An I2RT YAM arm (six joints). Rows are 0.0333 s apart.
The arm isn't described. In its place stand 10 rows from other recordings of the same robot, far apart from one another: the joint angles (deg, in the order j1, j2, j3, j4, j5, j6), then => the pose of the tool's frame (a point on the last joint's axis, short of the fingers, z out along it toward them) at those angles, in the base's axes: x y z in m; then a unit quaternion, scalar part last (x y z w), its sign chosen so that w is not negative.
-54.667 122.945 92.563 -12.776 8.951 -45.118 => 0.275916 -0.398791 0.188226 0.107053 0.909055 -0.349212 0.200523
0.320 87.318 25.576 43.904 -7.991 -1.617 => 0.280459 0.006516 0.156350 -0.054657 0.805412 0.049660 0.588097
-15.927 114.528 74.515 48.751 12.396 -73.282 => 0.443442 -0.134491 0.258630 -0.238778 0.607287 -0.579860 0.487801
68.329 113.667 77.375 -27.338 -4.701 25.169 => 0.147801 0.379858 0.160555 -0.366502 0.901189 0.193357 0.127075
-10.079 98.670 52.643 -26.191 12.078 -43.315 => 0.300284 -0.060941 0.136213 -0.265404 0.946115 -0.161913 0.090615
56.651 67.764 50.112 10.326 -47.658 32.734 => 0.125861 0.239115 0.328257 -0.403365 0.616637 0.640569 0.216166
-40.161 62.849 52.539 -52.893 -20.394 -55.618 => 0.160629 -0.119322 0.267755 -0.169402 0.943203 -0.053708 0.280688
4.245 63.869 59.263 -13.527 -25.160 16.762 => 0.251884 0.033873 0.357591 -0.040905 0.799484 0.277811 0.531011
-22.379 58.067 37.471 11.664 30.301 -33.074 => 0.209792 -0.105805 0.291268 0.100746 0.746241 -0.467685 0.462866
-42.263 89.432 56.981 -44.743 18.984 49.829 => 0.199567 -0.197004 0.191673 0.718376 0.667068 -0.156267 0.120567
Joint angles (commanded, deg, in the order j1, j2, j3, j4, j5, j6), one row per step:
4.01 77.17 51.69 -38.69 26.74 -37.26
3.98 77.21 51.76 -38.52 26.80 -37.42
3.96 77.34 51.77 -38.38 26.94 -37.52
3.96 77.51 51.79 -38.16 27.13 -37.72
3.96 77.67 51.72 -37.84 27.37 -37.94
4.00 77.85 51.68 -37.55 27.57 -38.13
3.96 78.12 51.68 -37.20 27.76 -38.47
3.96 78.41 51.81 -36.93 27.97 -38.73
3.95 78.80 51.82 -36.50 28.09 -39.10
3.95 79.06 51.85 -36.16 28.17 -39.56
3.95 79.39 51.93 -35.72 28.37 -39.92
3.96 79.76 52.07 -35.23 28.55 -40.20
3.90 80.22 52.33 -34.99 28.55 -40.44
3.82 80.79 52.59 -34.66 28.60 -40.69
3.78 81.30 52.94 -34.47 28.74 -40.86
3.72 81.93 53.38 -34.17 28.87 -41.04
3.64 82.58 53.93 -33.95 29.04 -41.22
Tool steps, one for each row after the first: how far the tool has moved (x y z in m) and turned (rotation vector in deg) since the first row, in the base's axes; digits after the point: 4 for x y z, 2 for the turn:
0.0005 -0.0001 0.0003 -0.11 -0.14 0.07
0.0010 -0.0003 0.0000 -0.27 -0.12 0.07
0.0018 -0.0003 -0.0004 -0.52 -0.12 0.15
0.0024 -0.0004 -0.0011 -0.82 -0.13 0.22
0.0031 -0.0003 -0.0017 -1.08 -0.13 0.32
0.0042 -0.0005 -0.0025 -1.39 -0.07 0.47
0.0055 -0.0005 -0.0028 -1.68 -0.08 0.58
0.0069 -0.0005 -0.0040 -1.94 0.02 0.81
0.0080 -0.0005 -0.0046 -2.20 0.11 1.14
0.0096 -0.0005 -0.0052 -2.52 0.07 1.33
0.0114 -0.0004 -0.0056 -2.78 -0.08 1.48
0.0133 -0.0006 -0.0061 -2.88 -0.01 1.60
0.0156 -0.0008 -0.0069 -3.03 0.08 1.70
0.0178 -0.0010 -0.0072 -3.23 0.12 1.73
0.0206 -0.0011 -0.0074 -3.41 0.08 1.75
0.0236 -0.0014 -0.0073 -3.63 0.04 1.73

